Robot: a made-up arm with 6 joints. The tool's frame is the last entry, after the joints.
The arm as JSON. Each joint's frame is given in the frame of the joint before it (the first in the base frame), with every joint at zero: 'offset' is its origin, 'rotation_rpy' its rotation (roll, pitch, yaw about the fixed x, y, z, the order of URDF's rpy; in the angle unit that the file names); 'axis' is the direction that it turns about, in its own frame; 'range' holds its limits. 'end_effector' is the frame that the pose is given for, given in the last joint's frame.
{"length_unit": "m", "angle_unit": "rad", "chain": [
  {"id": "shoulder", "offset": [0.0, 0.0, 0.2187], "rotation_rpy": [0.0, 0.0, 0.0], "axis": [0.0, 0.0, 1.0], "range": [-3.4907, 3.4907]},
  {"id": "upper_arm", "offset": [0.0, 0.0, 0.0], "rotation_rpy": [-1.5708, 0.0, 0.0], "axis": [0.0, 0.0, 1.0], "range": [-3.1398, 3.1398]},
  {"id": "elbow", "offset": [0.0, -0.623, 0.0], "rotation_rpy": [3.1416, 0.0, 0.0], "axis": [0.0, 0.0, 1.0], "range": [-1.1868, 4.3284]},
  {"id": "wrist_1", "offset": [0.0, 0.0, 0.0], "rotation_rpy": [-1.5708, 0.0, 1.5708], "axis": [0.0, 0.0, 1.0], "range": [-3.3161, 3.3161]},
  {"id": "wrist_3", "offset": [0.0, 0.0, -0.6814], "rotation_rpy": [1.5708, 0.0, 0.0], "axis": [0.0, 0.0, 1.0], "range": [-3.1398, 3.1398]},
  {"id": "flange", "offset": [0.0, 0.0, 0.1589], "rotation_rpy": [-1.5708, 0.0, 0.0], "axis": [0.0, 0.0, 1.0], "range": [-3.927, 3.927]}
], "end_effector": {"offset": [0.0, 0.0, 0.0], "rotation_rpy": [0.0, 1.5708, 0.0]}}
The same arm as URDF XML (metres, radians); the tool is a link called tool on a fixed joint. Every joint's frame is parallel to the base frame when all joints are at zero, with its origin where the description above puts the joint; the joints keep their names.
<robot name="arm">
  <joint name="tool_fixed" type="fixed">
    <parent link="link6"/>
    <child link="tool"/>
    <origin xyz="0 0 0" rpy="0 0 0"/>
  </joint>
  <joint name="flange" type="revolute">
    <parent link="link5"/>
    <child link="link6"/>
    <origin xyz="0 -0.1589 0" rpy="0 0 0"/>
    <axis xyz="-1 0 0"/>
    <limit lower="-3.927" upper="3.927"/>
  </joint>
  <joint name="wrist_3" type="revolute">
    <parent link="link4"/>
    <child link="link5"/>
    <origin xyz="0.6814 0 0" rpy="0 0 0"/>
    <axis xyz="0 -1 0"/>
    <limit lower="-3.1398" upper="3.1398"/>
  </joint>
  <joint name="wrist_1" type="revolute">
    <parent link="link3"/>
    <child link="link4"/>
    <origin xyz="0 0 0" rpy="0 0 0"/>
    <axis xyz="-1 0 0"/>
    <limit lower="-3.3161" upper="3.3161"/>
  </joint>
  <joint name="elbow" type="revolute">
    <parent link="link2"/>
    <child link="link3"/>
    <origin xyz="0 0 0.623" rpy="0 0 0"/>
    <axis xyz="0 -1 0"/>
    <limit lower="-1.1868" upper="4.3284"/>
  </joint>
  <joint name="upper_arm" type="revolute">
    <parent link="link1"/>
    <child link="link2"/>
    <origin xyz="0 0 0" rpy="0 0 0"/>
    <axis xyz="0 1 0"/>
    <limit lower="-3.1398" upper="3.1398"/>
  </joint>
  <joint name="shoulder" type="revolute">
    <parent link="base"/>
    <child link="link1"/>
    <origin xyz="0 0 0.2187" rpy="0 0 0"/>
    <axis xyz="0 0 1"/>
    <limit lower="-3.4907" upper="3.4907"/>
  </joint>
  <link name="base"/>
  <link name="link1"/>
  <link name="link2"/>
  <link name="link3"/>
  <link name="link4"/>
  <link name="link5"/>
  <link name="link6"/>
  <link name="tool"/>
</robot>

